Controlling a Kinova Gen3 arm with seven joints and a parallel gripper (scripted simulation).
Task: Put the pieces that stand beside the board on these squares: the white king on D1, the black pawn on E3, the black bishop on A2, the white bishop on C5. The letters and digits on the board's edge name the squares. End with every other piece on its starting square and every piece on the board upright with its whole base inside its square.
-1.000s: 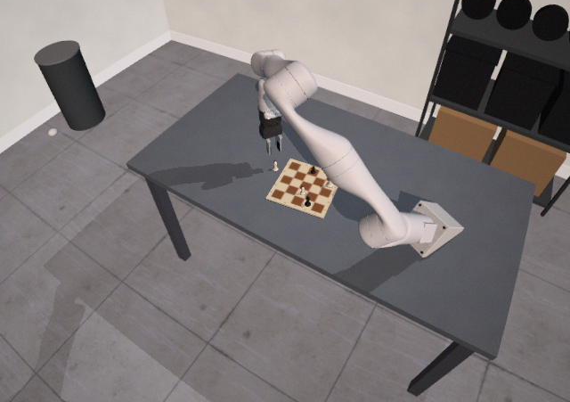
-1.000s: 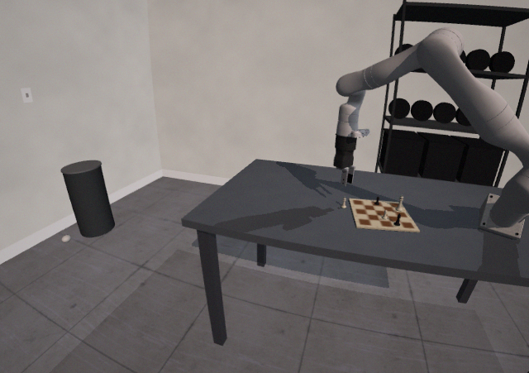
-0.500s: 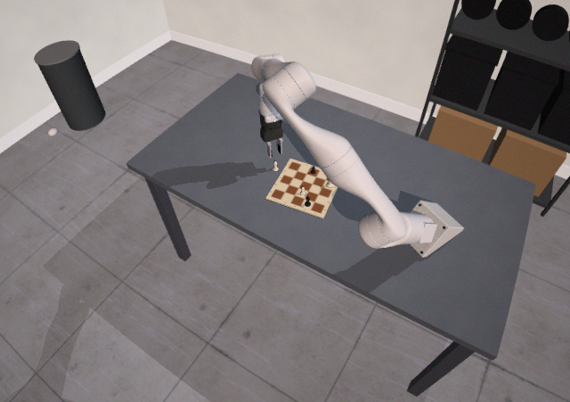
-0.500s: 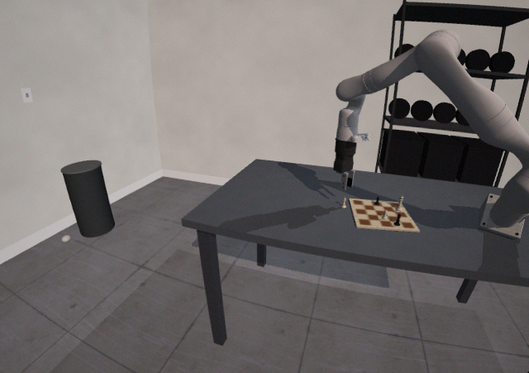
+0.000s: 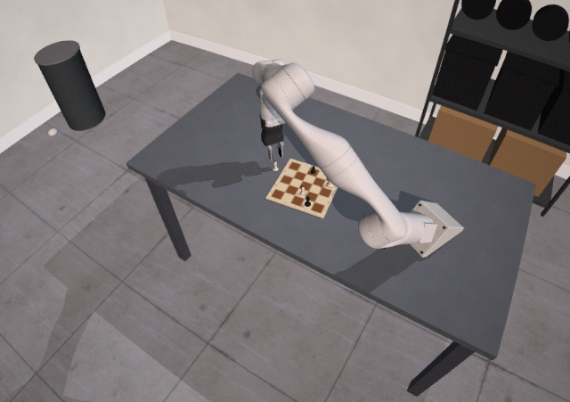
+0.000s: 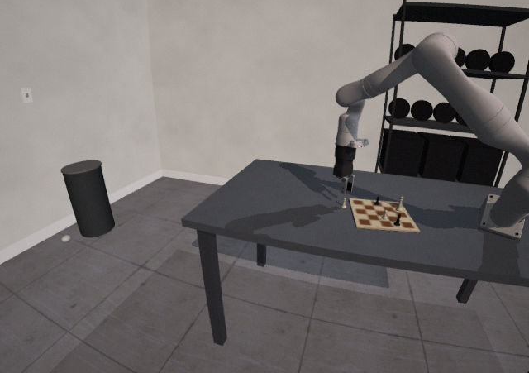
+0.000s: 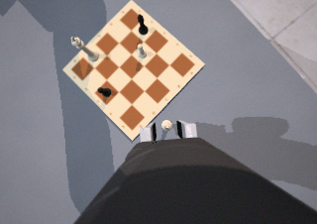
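The white bishop is 6 cm below my hand. Round my hand: chessboard (14 cm behind, 8 cm below, 1 cm to the right); black pawn (12 cm behind, 8 cm to the right, 6 cm below); black bishop (20 cm behind, 5 cm to the left, 5 cm below).
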